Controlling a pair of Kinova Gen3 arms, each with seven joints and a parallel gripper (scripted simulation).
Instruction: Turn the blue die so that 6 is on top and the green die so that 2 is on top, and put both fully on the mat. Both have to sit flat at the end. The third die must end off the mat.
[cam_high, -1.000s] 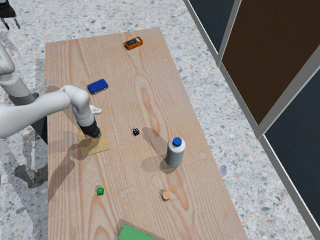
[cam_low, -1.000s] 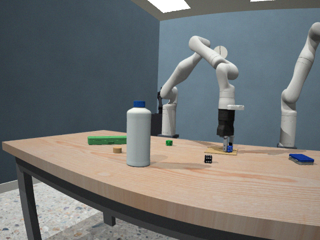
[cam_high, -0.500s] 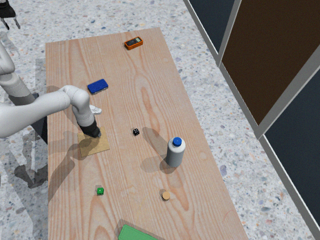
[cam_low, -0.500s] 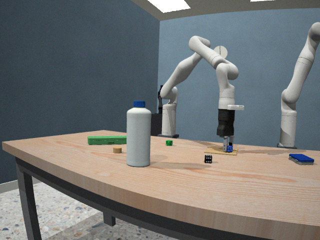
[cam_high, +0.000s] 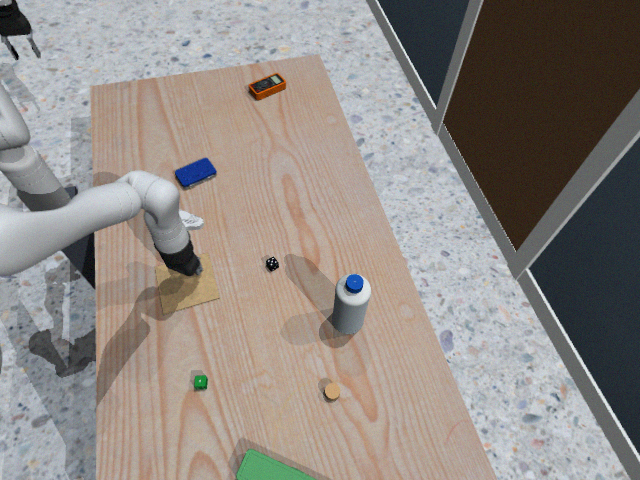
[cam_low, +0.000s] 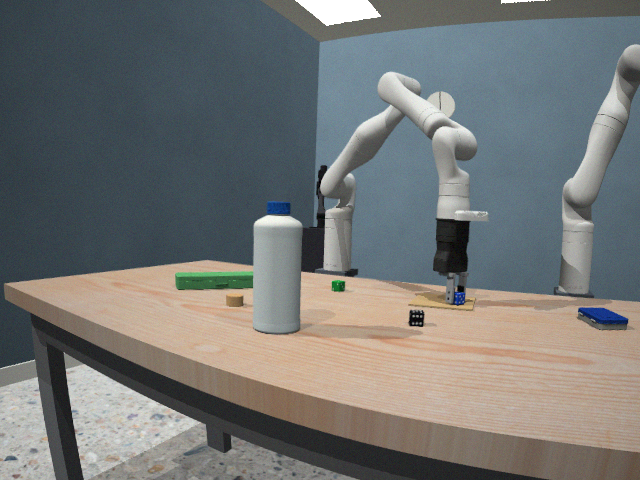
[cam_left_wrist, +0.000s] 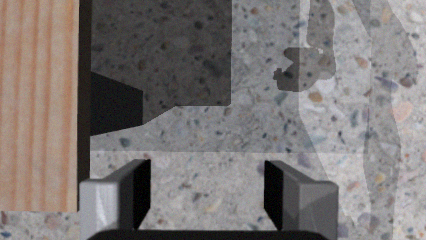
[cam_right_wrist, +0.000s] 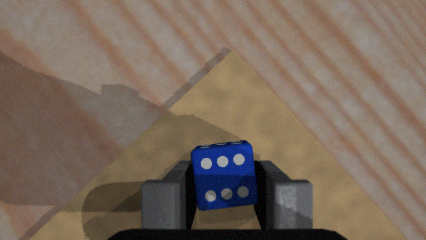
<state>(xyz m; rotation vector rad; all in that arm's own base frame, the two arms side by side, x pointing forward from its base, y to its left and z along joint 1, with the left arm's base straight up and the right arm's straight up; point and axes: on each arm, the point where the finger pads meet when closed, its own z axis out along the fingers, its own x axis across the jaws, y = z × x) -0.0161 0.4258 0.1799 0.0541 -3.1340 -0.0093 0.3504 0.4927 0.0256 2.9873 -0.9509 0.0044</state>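
Now: the blue die 10 mm to the left of my right hand and 10 mm below it. From my right hand the other things lie so: black die: 200 mm ahead, 30 mm to the right, 10 mm below; green die: 300 mm to the right, 10 mm below, 10 mm behind; tan mat: 30 mm to the right, 20 mm below, 20 mm behind.
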